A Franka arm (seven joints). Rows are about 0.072 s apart.
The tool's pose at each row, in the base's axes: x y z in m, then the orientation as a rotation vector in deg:
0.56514 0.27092 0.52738 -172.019 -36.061 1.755
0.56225 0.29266 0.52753 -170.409 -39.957 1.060
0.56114 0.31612 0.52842 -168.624 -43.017 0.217
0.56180 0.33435 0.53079 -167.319 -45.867 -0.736
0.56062 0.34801 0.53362 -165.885 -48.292 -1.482
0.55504 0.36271 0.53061 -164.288 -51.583 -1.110
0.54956 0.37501 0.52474 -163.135 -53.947 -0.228
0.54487 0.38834 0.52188 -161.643 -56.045 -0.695
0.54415 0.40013 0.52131 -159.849 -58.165 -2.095
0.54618 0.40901 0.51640 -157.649 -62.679 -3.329
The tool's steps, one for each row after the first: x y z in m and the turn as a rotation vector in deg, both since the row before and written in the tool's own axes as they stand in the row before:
0.00609 -0.02102 0.00143 0.620 0.487 -2.732
0.00943 -0.02150 0.00106 0.867 0.669 -2.255
0.00935 -0.01583 -0.00055 0.384 0.636 -2.065
0.00603 -0.01257 -0.00126 0.595 0.571 -1.821
0.00298 -0.01494 0.00493 0.687 -0.210 -2.369
0.00218 -0.01237 0.00761 0.580 -0.553 -1.684
0.00400 -0.01298 0.00484 0.643 0.418 -1.660
0.00665 -0.00949 0.00235 0.661 1.080 -1.803
0.00680 -0.00464 0.00627 0.263 0.672 -3.413

